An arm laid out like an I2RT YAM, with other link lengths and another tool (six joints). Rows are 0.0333 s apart.
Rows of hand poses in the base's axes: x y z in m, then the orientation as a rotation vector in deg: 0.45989, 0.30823, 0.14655, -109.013, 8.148, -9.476; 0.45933, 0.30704, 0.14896, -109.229, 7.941, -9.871; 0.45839, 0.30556, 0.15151, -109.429, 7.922, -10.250; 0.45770, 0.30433, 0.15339, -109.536, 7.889, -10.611; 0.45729, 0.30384, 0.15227, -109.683, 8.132, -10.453; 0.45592, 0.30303, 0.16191, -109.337, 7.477, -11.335; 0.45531, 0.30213, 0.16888, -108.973, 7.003, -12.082; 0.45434, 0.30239, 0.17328, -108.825, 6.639, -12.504; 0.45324, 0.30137, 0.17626, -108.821, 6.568, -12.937; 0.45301, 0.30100, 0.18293, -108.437, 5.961, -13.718; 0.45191, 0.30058, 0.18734, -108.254, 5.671, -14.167; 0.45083, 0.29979, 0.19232, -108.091, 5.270, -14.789; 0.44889, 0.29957, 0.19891, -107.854, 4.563, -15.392; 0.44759, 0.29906, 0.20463, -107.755, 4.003, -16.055
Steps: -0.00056, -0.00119, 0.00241, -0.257, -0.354, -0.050; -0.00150, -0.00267, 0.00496, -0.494, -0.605, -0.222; -0.00219, -0.00390, 0.00684, -0.637, -0.859, -0.377; -0.00260, -0.00439, 0.00572, -0.761, -0.615, -0.467; -0.00397, -0.00520, 0.01536, -0.523, -1.581, -0.451; -0.00458, -0.00610, 0.02233, -0.254, -2.367, -0.494; -0.00555, -0.00584, 0.02673, -0.163, -2.854, -0.452; -0.00665, -0.00686, 0.02971, -0.209, -3.187, -0.617; -0.00688, -0.00723, 0.03638, 0.064, -4.067, -0.586; -0.00798, -0.00765, 0.04079, 0.184, -4.540, -0.610; -0.00906, -0.00844, 0.04577, 0.257, -5.185, -0.642; -0.01100, -0.00866, 0.05236, 0.392, -5.978, -0.452; -0.01230, -0.00917, 0.05808, 0.385, -6.723, -0.393
